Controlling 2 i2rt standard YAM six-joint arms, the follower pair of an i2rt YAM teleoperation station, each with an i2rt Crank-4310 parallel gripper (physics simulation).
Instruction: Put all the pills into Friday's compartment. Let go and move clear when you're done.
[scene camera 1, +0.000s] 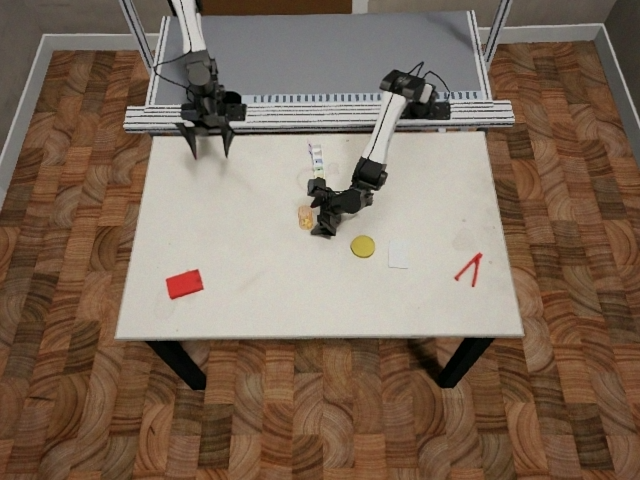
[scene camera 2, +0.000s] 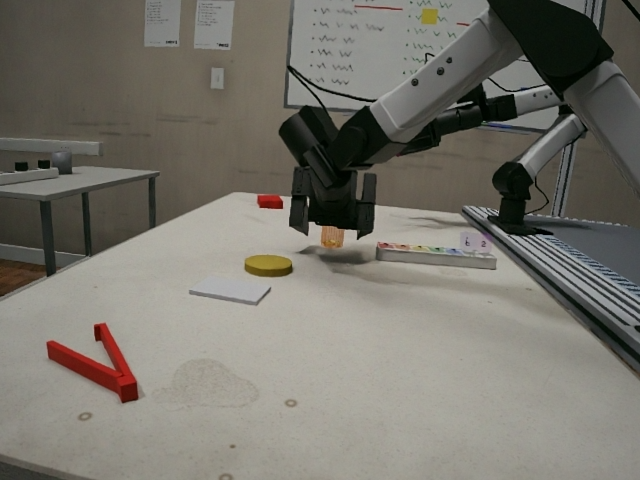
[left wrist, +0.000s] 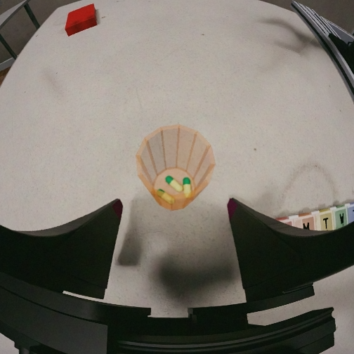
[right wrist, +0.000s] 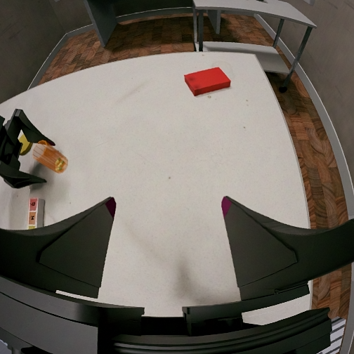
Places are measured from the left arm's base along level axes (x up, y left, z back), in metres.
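Pixels of known places: left gripper, fingertip midpoint: (scene camera 1: 310, 220) (scene camera 2: 332, 235); right gripper, fingertip midpoint: (scene camera 1: 211, 159); left arm's base, link origin: (scene camera 1: 419, 112); right arm's base, link origin: (scene camera 1: 217, 113) (scene camera 2: 509, 226).
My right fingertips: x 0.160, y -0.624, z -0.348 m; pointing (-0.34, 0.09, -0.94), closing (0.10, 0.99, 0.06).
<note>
For each thing: its top centre in the pictures, then the offset to it from my right fingertips.
- orange see-through bottle, top centre: (scene camera 2: 335, 203) (scene camera 1: 304, 210) dx -0.089, dy +0.272, dz -0.104 m
- weekly pill box, top centre: (scene camera 2: 439, 231) (scene camera 1: 316, 164) dx -0.115, dy +0.294, dz +0.084 m
- yellow disc, top centre: (scene camera 2: 268, 261) (scene camera 1: 363, 245) dx -0.157, dy +0.446, dz -0.174 m
- white card, top centre: (scene camera 2: 231, 287) (scene camera 1: 398, 253) dx -0.164, dy +0.550, dz -0.192 m
- red V-shaped tool, top centre: (scene camera 2: 85, 355) (scene camera 1: 475, 270) dx -0.153, dy +0.763, dz -0.238 m
- red block, top centre: (scene camera 2: 269, 198) (scene camera 1: 183, 282) dx -0.149, dy -0.055, dz -0.322 m
An orange see-through bottle (scene camera 1: 305, 210) (scene camera 2: 331, 236) (left wrist: 177, 145) (right wrist: 47, 156) stands upright and open-topped on the table. Three green-and-yellow pills (left wrist: 174, 183) lie at its bottom. The weekly pill box (scene camera 1: 318, 161) (scene camera 2: 434, 257) (left wrist: 326, 222) (right wrist: 33, 217) lies beyond it. Two lids (scene camera 2: 475, 241) stand raised at its far end; their letters are unclear, and Friday's compartment is hidden in both wrist views. My left gripper (scene camera 1: 312, 219) (scene camera 2: 332, 234) (left wrist: 174, 201) (right wrist: 50, 161) is open, its fingertips close beside the bottle. My right gripper (scene camera 1: 210, 156) (right wrist: 168, 199) is open and empty, away from the box.
A yellow disc (scene camera 1: 362, 246) (scene camera 2: 268, 265) and a white card (scene camera 1: 398, 254) (scene camera 2: 230, 289) lie near the left gripper. A red V-shaped tool (scene camera 1: 473, 268) (scene camera 2: 87, 365) lies at the right in scene camera 1. A red block (scene camera 1: 184, 284) (scene camera 2: 269, 202) (left wrist: 81, 20) (right wrist: 207, 81) lies at the left there.
</note>
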